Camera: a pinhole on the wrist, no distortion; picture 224 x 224 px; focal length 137.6 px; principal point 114.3 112.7 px. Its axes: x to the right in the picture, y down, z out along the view. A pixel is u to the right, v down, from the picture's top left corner.
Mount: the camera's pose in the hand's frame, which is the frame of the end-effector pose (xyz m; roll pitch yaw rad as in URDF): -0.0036 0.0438 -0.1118 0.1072 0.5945 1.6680
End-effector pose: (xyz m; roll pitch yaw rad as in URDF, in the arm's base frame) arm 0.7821 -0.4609 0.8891 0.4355 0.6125 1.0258
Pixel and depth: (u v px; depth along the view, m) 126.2 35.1 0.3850
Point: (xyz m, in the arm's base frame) 0.7926 -0.0610 0.9834
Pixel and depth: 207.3 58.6 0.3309
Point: 0.5776 -0.0834 0.9798
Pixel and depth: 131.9 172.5 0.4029
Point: 0.6446 -0.3184 1.2410
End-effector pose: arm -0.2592 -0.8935 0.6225 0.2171 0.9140 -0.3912
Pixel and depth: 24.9 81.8 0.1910
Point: -0.1285 -0.9196 0.6487
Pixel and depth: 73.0 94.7 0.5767
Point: 0.2147 -0.9522 0.8315
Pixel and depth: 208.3 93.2 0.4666
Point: 0.1345 -0.4717 0.7020
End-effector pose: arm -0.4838 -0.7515 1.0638 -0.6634 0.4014 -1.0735
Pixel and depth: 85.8 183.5 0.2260
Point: -0.3788 -0.5895 1.1119
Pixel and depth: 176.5 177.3 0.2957
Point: -0.3139 -0.4535 0.9885
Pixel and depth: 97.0 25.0 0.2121
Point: -0.2905 -0.7806 0.9721
